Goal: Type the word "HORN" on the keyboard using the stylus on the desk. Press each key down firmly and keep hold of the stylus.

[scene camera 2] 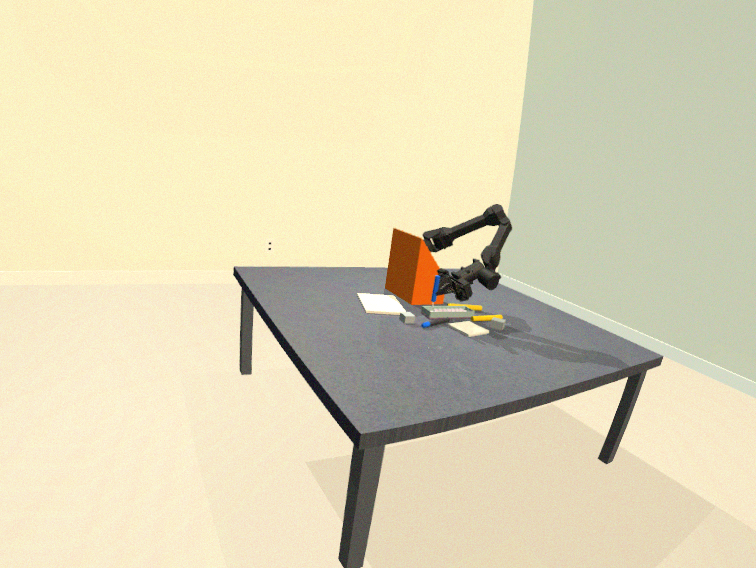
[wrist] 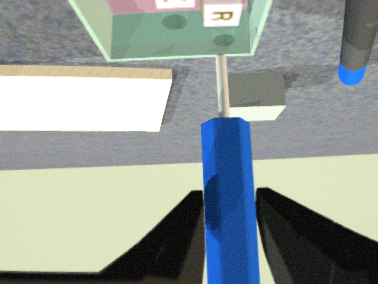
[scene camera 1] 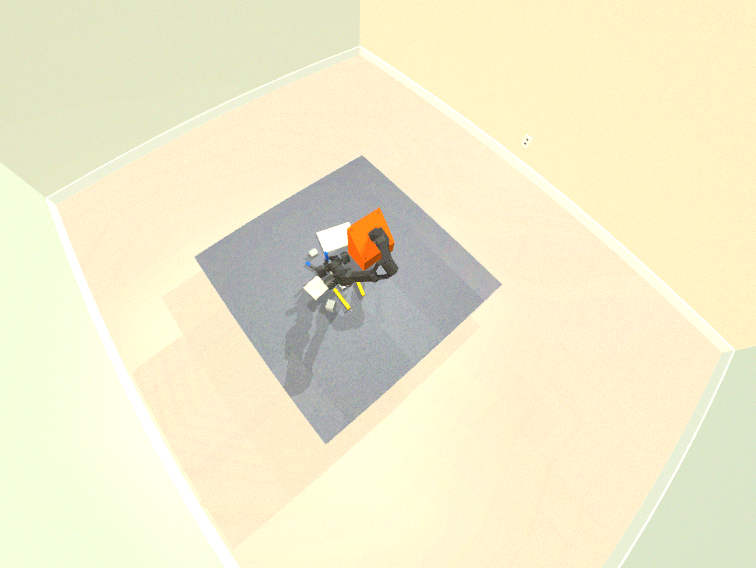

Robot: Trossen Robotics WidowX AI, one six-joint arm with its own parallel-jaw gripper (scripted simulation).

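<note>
There's a paper sheet (scene camera 2: 372, 303) here, and you'd find the paper sheet (wrist: 54, 97) in the wrist view too. As for me, I can see my gripper (scene camera 2: 434, 293), and the wrist view has my gripper (wrist: 229, 200) as well.
</note>
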